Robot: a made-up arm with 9 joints. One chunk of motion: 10 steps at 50 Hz.
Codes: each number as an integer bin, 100 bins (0 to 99) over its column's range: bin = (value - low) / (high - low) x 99, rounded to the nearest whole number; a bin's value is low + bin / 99 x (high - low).
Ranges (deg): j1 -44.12..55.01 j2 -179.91..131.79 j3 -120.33..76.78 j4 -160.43..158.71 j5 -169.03..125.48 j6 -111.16..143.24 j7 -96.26..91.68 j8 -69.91..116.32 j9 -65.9..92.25
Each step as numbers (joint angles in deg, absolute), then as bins.
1 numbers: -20.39 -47.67 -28.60 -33.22 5.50 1.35 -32.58 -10.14 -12.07
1 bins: 24 42 46 39 59 44 34 32 34
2 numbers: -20.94 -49.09 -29.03 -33.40 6.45 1.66 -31.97 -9.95 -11.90
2 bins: 23 42 46 39 59 44 34 32 34
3 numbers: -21.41 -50.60 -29.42 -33.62 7.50 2.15 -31.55 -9.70 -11.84
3 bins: 23 41 46 39 59 44 34 32 34
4 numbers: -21.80 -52.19 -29.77 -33.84 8.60 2.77 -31.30 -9.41 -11.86
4 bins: 22 41 45 39 60 44 34 32 34
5 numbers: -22.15 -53.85 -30.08 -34.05 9.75 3.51 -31.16 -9.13 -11.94
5 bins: 22 40 45 39 60 45 34 32 34
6 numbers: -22.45 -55.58 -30.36 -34.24 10.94 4.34 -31.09 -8.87 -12.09
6 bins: 22 39 45 39 60 45 34 32 34
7 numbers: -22.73 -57.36 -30.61 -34.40 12.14 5.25 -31.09 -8.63 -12.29
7 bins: 21 39 45 39 61 45 34 33 34
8 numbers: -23.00 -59.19 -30.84 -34.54 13.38 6.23 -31.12 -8.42 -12.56
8 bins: 21 38 45 39 61 46 34 33 33
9 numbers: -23.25 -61.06 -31.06 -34.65 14.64 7.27 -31.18 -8.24 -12.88
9 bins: 21 38 45 39 62 46 34 33 33
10 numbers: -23.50 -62.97 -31.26 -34.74 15.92 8.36 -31.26 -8.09 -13.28
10 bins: 21 37 45 39 62 47 34 33 33
